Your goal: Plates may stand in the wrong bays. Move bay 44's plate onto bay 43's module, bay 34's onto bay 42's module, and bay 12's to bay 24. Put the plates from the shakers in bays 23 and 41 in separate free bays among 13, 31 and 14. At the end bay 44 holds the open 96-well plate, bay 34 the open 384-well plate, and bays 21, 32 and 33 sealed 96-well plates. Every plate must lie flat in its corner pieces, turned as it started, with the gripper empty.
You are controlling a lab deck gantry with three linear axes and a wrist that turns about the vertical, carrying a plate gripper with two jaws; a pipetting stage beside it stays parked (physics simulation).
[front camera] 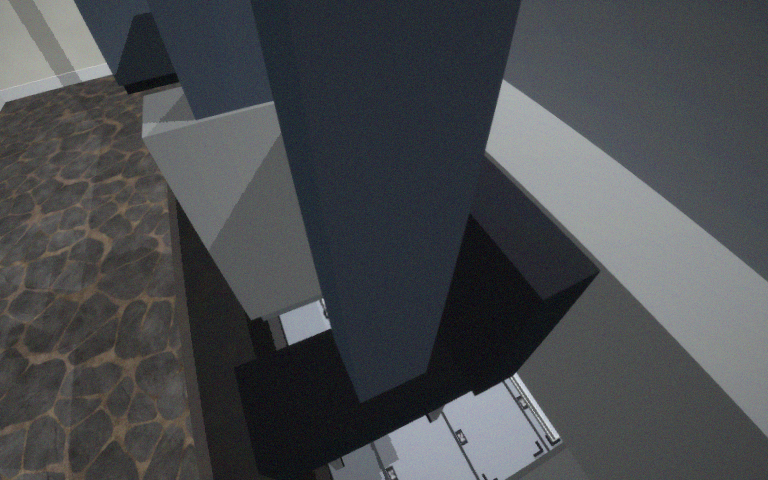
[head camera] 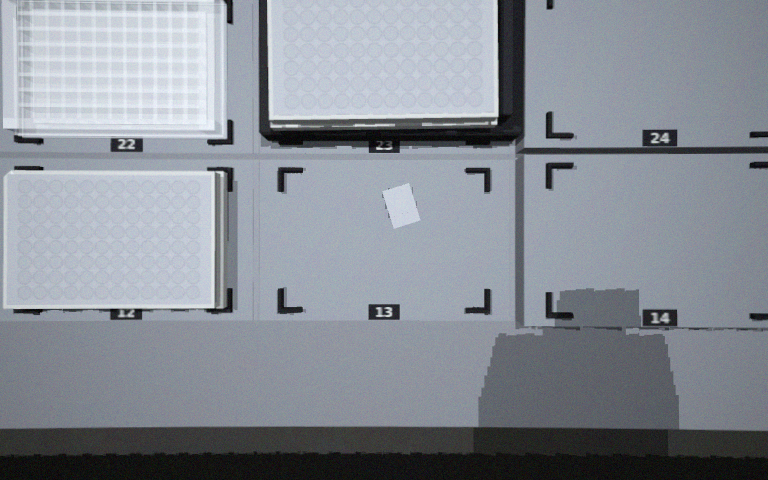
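Places are measured from the robot's base along level axes (x back, y right, z up), in metres.
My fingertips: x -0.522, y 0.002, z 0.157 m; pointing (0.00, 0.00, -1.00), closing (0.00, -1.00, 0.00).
Observation:
Behind a point stands the place of what it marks.
The gripper's dark housing (front camera: 487, 339) {z 0.443, x -0.564, y -0.020 m} fills the lower middle of the front view at the foot of a blue-grey column. Its jaws are mostly hidden, so their opening and anything between them cannot be told. In the head view, a sealed plate (head camera: 385, 56) {z 0.037, x -0.393, y -0.142 m} stands on the dark shaker (head camera: 509, 84) {z 0.031, x -0.461, y -0.129 m} in bay 23. Another sealed plate (head camera: 107, 240) {z 0.014, x -0.227, y -0.043 m} stands in bay 12. A clear-edged plate with a white grid (head camera: 113, 67) {z 0.013, x -0.229, y -0.147 m} stands in bay 22. Bays 13 (head camera: 339, 260) {z 0.000, x -0.363, y -0.030 m}, 14 (head camera: 651, 237) {z 0.014, x -0.551, y -0.045 m} and 24 (head camera: 651, 67) {z 0.014, x -0.551, y -0.146 m} show corner pieces and no plate. Bays 31 to 34 and 41 to 44 do not show in the head view.
A small white tilted rectangle (head camera: 401, 205) {z 0.001, x -0.403, y -0.065 m} lies in bay 13. A shadow (head camera: 577, 379) {z 0.000, x -0.515, y 0.045 m} falls across the deck's front strip and into bay 14. In the front view, a pale grey upright block (front camera: 237, 192) {z 0.415, x -0.420, y 0.046 m} stands behind the column (front camera: 390, 169) {z 0.508, x -0.542, y 0.007 m}, with the stone-patterned floor (front camera: 84, 283) at the left.

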